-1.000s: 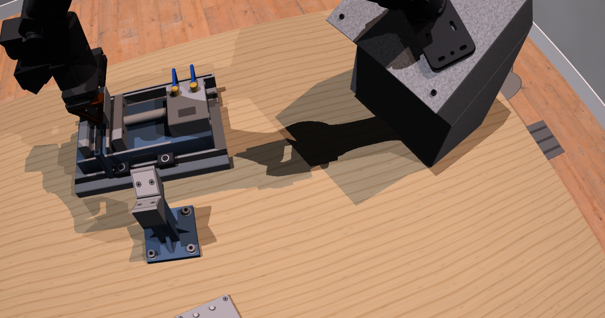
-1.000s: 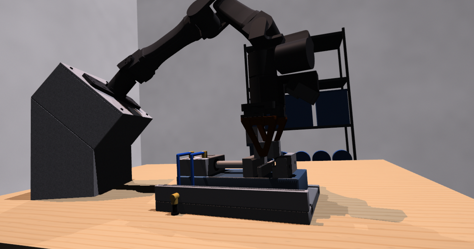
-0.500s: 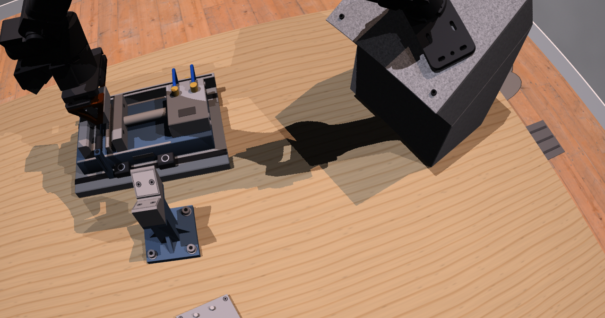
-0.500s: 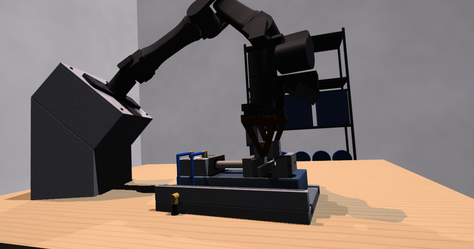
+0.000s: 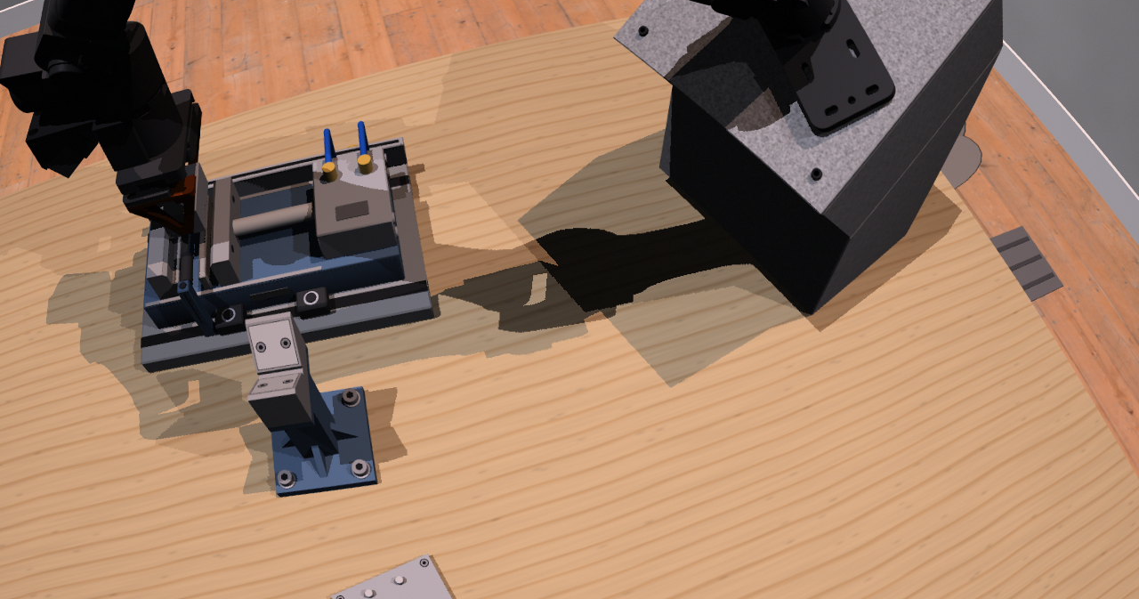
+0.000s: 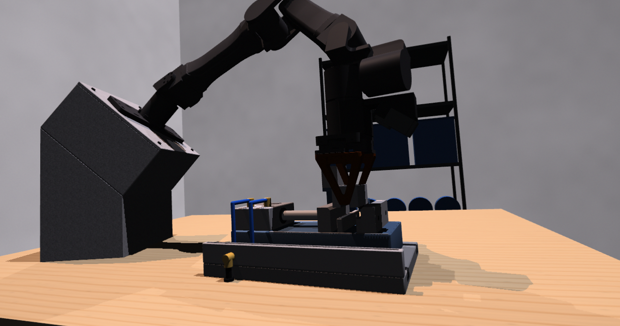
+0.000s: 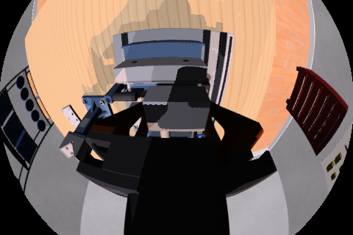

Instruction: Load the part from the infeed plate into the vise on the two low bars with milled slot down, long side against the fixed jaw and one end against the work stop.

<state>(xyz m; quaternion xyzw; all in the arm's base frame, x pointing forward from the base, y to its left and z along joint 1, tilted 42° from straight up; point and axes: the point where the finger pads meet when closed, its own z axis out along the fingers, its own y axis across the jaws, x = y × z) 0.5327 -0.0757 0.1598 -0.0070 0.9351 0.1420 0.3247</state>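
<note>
Right now my hand is right at the grey part. Also, from my hand: moving jaw 4 cm behind, 3 cm below, 2 cm to the left; work stop rod 7 cm to the left, 2 cm below, 1 cm behind; fixed jaw 3 cm below, 3 cm ahead, 2 cm to the left.
</note>
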